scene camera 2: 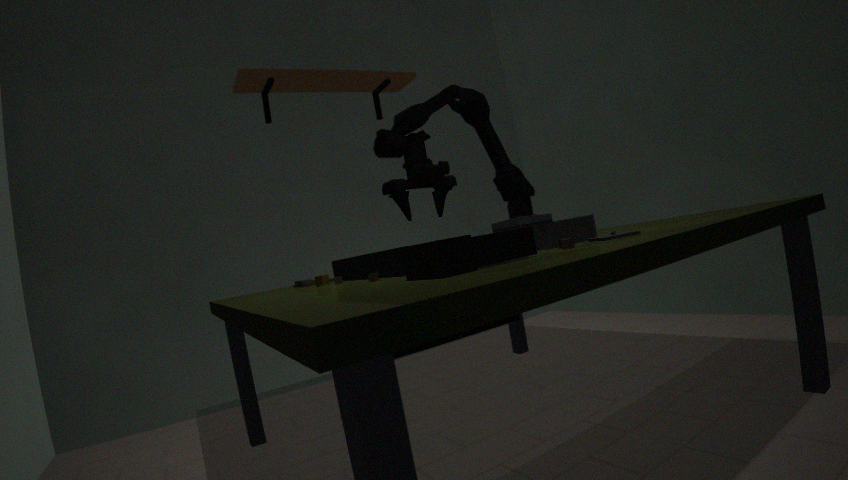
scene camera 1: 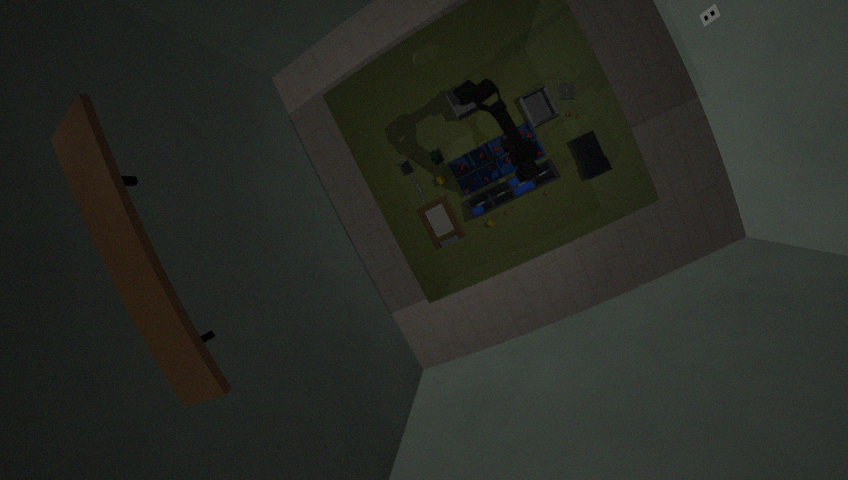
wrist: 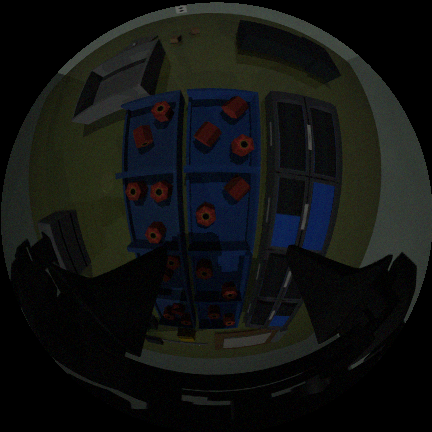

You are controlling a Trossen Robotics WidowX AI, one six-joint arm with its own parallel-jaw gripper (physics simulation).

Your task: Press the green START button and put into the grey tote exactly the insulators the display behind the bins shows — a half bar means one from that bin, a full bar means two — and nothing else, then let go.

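Where they show: gripper, fingertip midpoint: (scene camera 2: 425,218) (wrist: 229,253); arm's base, link origin: (scene camera 2: 522,218) (scene camera 1: 465,96) (wrist: 49,247).
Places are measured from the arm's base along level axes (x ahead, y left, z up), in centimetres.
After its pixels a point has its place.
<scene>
My gripper (scene camera 1: 526,176) (scene camera 2: 424,218) @(x 35.1, y 11.5, z 3.6 cm) (wrist: 229,253) @(x 35.1, y 11.5, z 3.6 cm) is open and empty, high above the bins. Blue bins (wrist: 222,93) @(x 32.5, y 27.1, z -6.0 cm) stand in two columns of four and hold red insulators, one of them (wrist: 205,214) @(x 33.3, y 11.1, z -5.4 cm) near the wrist view's middle. The dark display (scene camera 1: 501,194) @(x 48.3, y 2.9, z -4.1 cm) (wrist: 304,174) @(x 44.5, y 18.8, z -4.3 cm) lies beside them. In the wrist view, its second row has a half blue bar (wrist: 286,231) @(x 43.8, y 11.1, z -3.8 cm) on the left and a full bar (wrist: 320,215) @(x 47.4, y 14.4, z -2.3 cm) on the right; the bottom row has a half bar (wrist: 279,320) @(x 51.3, y -8.1, z -2.3 cm) on the right. The grey tote (scene camera 1: 525,113) @(x 14.8, y 25.4, z -6.5 cm) (wrist: 100,112) @(x 12.8, y 25.2, z -6.4 cm) looks empty. The green START button (scene camera 1: 436,156) @(x 21.3, y -21.8, z -4.3 cm) is mostly hidden in the wrist view.
A black box (scene camera 1: 587,155) @(x 42.1, y 46.2, z -3.1 cm) (wrist: 280,47) @(x 39.8, y 43.0, z -4.5 cm) stands past the bins' tote end. A wooden frame (scene camera 1: 423,215) @(x 47.2, y -37.6, z -7.8 cm), a long-handled tool (scene camera 1: 406,167) @(x 21.2, y -38.2, z -6.5 cm) and yellow blocks (scene camera 1: 440,179) @(x 32.6, y -23.3, z -4.5 cm) (scene camera 1: 490,223) @(x 60.6, y -5.9, z -5.7 cm) lie around the other end. Small brown blocks (scene camera 1: 568,113) @(x 20.5, y 44.4, z -6.8 cm) (wrist: 175,39) @(x 20.8, y 44.0, z -7.3 cm) lie near the tote. A shelf (scene camera 2: 321,80) is on the wall.
</scene>
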